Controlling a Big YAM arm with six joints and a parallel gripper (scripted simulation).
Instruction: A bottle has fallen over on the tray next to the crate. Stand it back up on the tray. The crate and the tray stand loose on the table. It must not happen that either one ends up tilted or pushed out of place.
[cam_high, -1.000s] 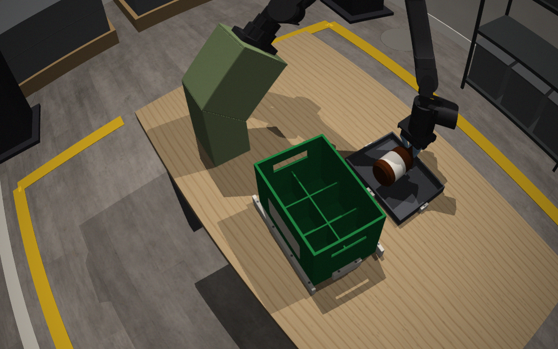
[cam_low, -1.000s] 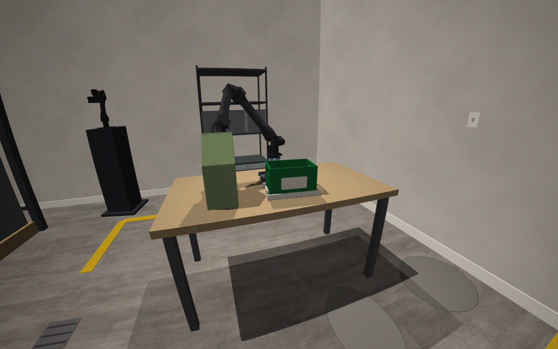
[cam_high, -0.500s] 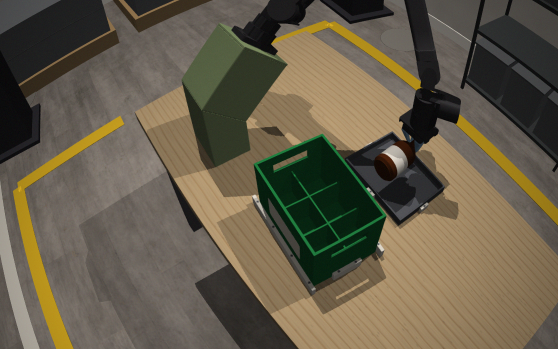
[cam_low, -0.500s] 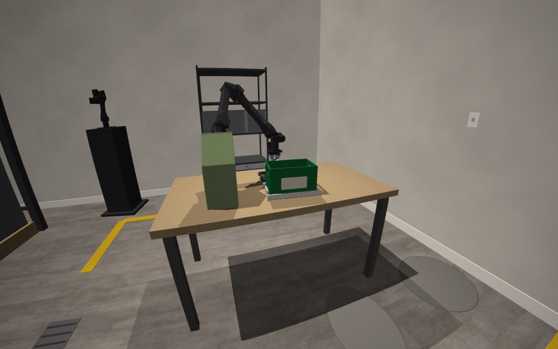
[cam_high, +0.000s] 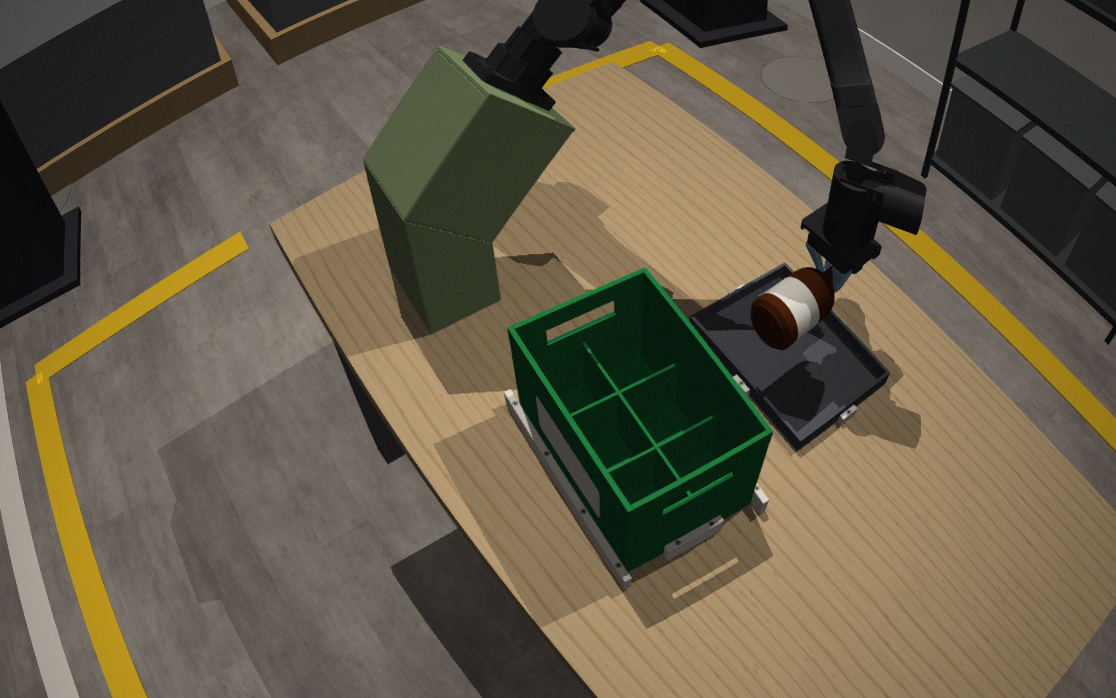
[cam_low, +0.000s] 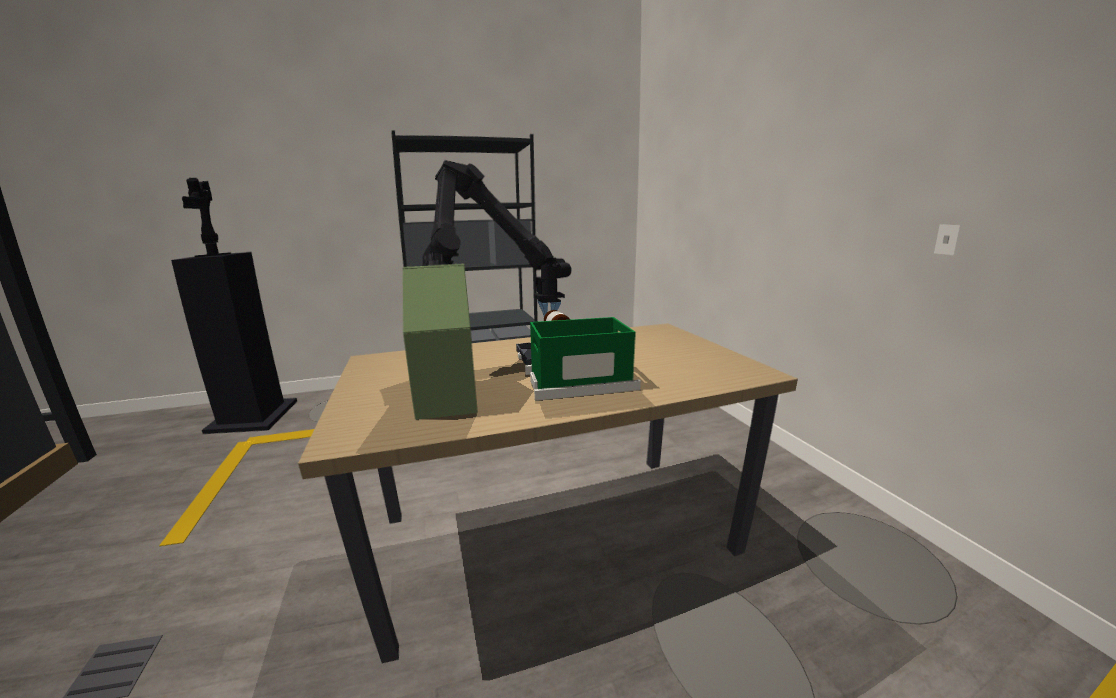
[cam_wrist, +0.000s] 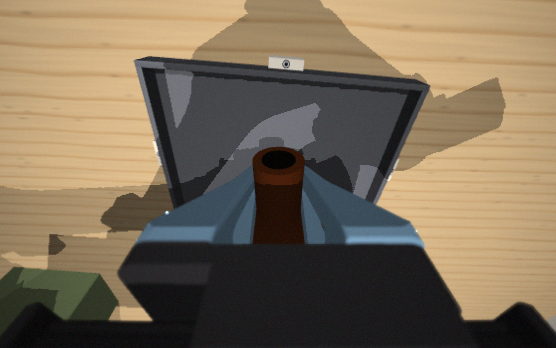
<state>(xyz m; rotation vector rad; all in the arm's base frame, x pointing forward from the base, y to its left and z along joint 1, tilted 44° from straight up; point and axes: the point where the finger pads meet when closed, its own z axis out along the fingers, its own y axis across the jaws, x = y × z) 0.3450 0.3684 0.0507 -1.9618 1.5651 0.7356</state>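
Right now my hand is 1 cm short of the brown bottle and 6 cm to the left of it. Also, from my hand: dark grey tray 1 cm ahead, 6 cm to the right, 11 cm below; green crate 4 cm ahead, 33 cm to the right, 4 cm below.
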